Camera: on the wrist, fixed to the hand. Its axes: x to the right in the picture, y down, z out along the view.
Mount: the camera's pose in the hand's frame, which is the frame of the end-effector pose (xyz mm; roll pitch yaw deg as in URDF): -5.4 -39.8 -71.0 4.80 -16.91 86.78
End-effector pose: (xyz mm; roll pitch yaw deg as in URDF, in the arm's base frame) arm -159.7 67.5 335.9 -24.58 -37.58 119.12
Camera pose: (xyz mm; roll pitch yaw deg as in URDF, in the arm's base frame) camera -114.4 121.3 294.6 -34.18 4.16 -158.00
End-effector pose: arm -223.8 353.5 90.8 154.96 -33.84 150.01
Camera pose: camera -230.1 280.8 127.2 -142.37 -8.44 58.05
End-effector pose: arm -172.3 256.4 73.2 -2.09 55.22 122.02
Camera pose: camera -104.5 227.8 38.0 60.20 -5.84 -161.99
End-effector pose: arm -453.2 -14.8 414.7 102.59 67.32 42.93
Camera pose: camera -523.6 26.2 410.7 105.30 -16.59 12.04
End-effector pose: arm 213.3 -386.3 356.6 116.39 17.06 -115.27
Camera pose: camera 289.5 -415.2 354.3 157.13 -42.74 175.84
